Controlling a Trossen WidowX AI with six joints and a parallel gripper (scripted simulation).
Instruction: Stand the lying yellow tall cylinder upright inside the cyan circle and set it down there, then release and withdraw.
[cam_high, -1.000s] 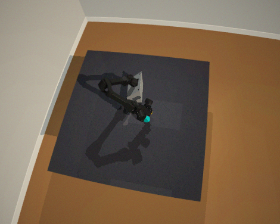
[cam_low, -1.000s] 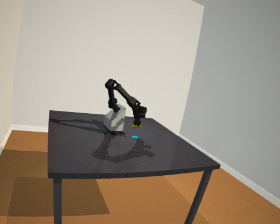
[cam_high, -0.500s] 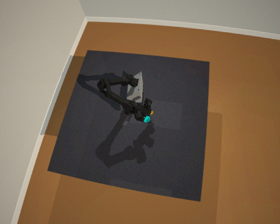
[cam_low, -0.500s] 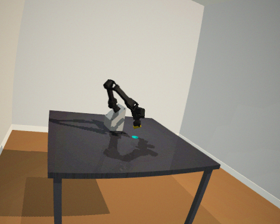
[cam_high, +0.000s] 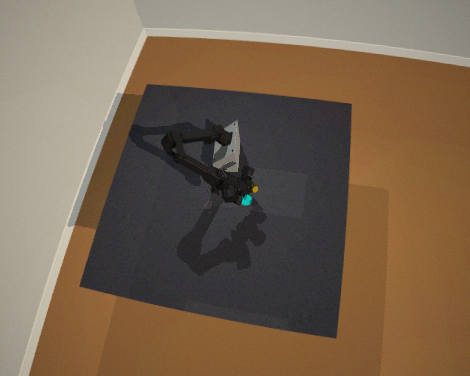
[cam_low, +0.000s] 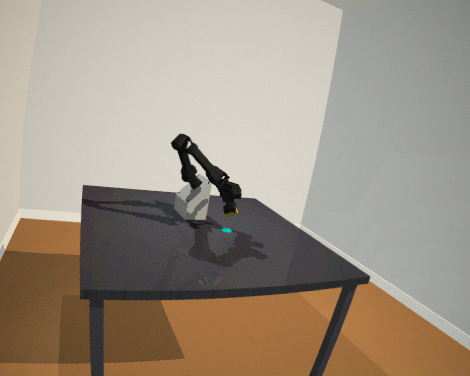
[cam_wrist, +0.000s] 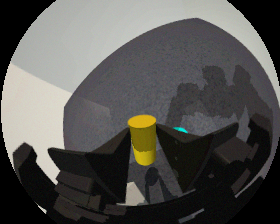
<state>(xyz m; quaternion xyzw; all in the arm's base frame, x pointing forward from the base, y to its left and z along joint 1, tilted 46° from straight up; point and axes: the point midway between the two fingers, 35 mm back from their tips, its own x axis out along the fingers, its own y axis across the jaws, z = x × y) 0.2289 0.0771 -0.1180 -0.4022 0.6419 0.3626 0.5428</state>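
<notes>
My gripper tip is 30 mm short of the cyan circle, 40 mm to the left of it and 110 mm above it. Also, from my gripper tip: yellow cylinder: 10 mm behind, 10 mm to the right, 20 mm below.
</notes>
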